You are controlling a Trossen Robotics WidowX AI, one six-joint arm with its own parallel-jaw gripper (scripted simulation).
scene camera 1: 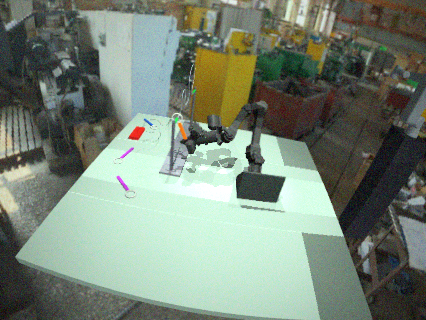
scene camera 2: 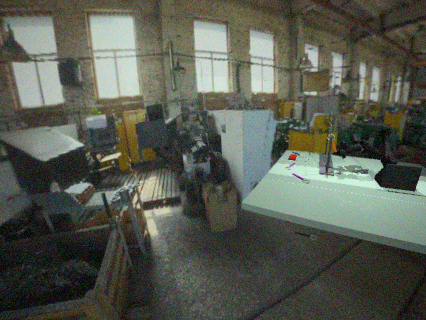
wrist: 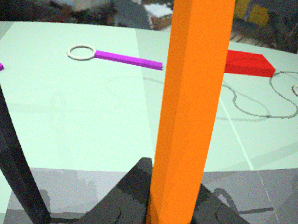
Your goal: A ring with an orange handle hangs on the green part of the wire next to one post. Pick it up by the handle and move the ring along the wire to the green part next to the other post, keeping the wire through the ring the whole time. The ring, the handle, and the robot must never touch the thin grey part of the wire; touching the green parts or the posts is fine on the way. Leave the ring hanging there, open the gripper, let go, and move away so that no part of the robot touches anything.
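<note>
Red block (wrist: 238, 62), visible. My gripper (wrist: 156, 168), visible too.
</note>
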